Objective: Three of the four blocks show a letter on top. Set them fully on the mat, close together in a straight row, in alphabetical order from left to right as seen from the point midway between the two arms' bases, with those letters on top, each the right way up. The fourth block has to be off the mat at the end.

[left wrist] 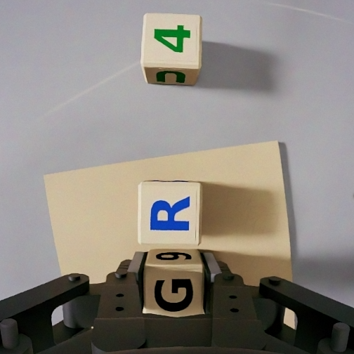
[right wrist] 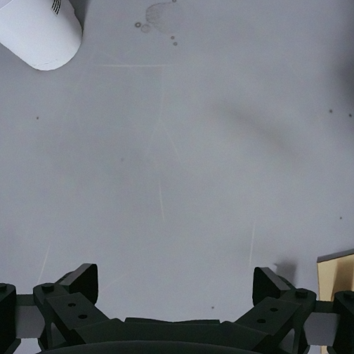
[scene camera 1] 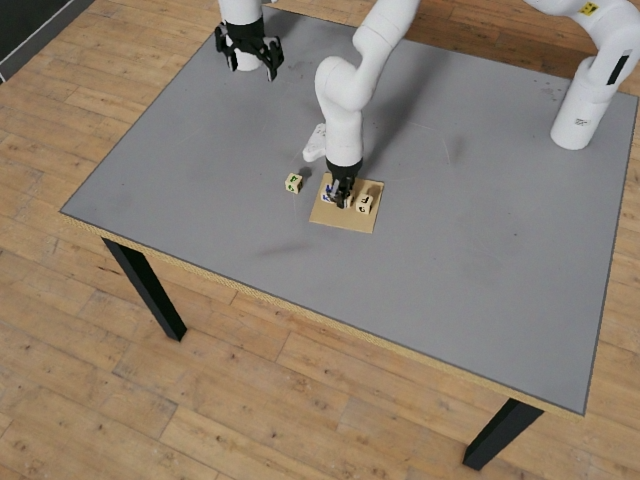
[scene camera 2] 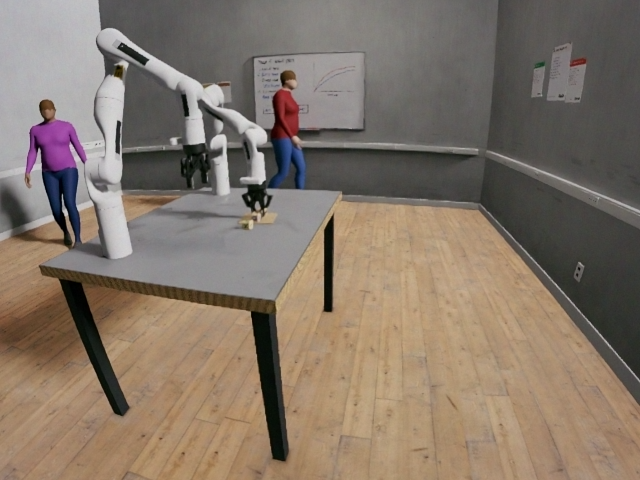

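Observation:
My left gripper is shut on the G block, at the mat. Whether this block touches the mat is unclear. The blue R block stands on the mat beside it, a narrow gap apart, roughly parallel in the left wrist view. A block with a black letter, apparently F, stands on the mat on the other side of the gripper. The block with a green 4 on top is off the mat. My right gripper is open and empty.
The grey table carries both arm bases. The left arm's base stands at the right in scene camera 1. The right gripper is high above the table, away from the blocks. Two people stand beyond the table in scene camera 2.

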